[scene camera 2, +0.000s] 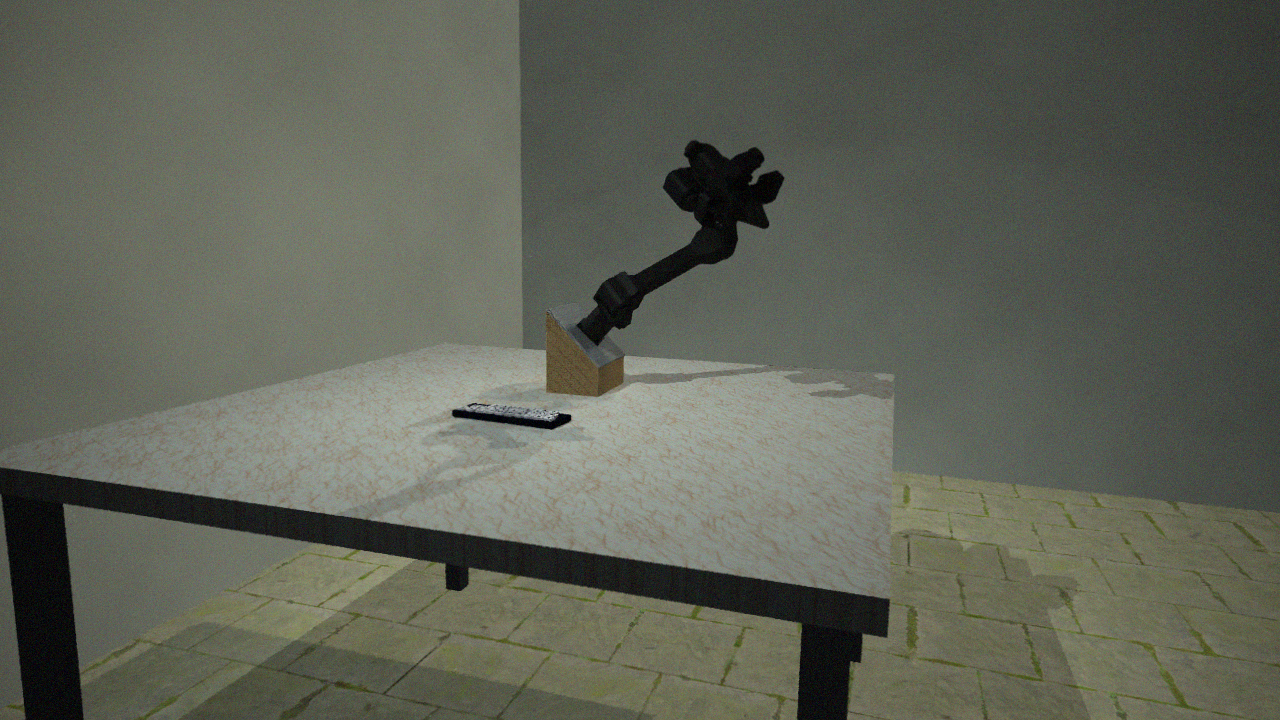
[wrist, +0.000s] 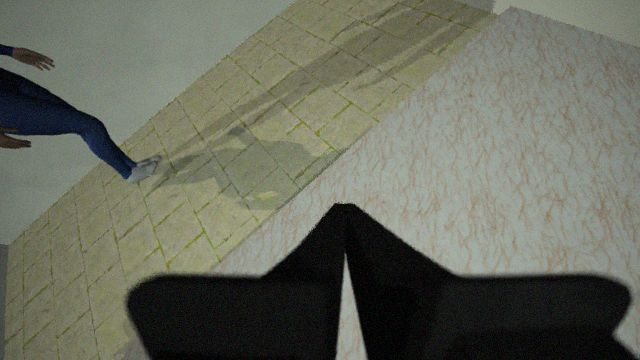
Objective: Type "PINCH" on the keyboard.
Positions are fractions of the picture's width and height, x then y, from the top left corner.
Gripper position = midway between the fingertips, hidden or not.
In view: my gripper (scene camera 2: 0.60,0.31) and a black keyboard (scene camera 2: 0.41,0.58).
My gripper also shows in the wrist view (wrist: 0.54,0.59). The wrist view misses the black keyboard: it is out of frame.
